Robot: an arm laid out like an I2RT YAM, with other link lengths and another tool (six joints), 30 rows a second.
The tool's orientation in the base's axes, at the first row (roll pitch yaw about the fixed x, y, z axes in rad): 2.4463 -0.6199 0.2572
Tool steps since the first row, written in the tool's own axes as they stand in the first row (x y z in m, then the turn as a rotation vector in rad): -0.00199 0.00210 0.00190 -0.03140 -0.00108 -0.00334; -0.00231 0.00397 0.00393 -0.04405 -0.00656 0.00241; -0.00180 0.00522 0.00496 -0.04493 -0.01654 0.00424; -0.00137 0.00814 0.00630 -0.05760 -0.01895 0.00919; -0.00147 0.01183 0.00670 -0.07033 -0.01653 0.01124; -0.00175 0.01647 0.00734 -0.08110 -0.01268 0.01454; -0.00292 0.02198 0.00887 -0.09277 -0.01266 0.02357; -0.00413 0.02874 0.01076 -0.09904 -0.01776 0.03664; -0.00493 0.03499 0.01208 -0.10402 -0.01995 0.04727; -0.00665 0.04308 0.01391 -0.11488 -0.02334 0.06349; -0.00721 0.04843 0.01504 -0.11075 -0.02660 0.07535
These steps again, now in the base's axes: -0.00078 -0.00313 -0.00125 -0.02652 -0.00391 -0.01672; -0.00014 -0.00579 -0.00173 -0.03216 -0.00485 -0.03052; 0.00067 -0.00725 -0.00142 -0.03012 0.00240 -0.03738; 0.00133 -0.01029 -0.00049 -0.03676 -0.00071 -0.04909; 0.00088 -0.01360 0.00113 -0.04596 -0.00641 -0.05650; 0.00027 -0.01787 0.00298 -0.05311 -0.01353 -0.06281; -0.00064 -0.02350 0.00422 -0.05693 -0.02054 -0.07523; -0.00159 -0.03036 0.00586 -0.05326 -0.02418 -0.08970; -0.00246 -0.03643 0.00783 -0.05050 -0.02875 -0.10038; -0.00406 -0.04449 0.00991 -0.04885 -0.03637 -0.11859; -0.00471 -0.04965 0.01166 -0.03801 -0.03879 -0.12530
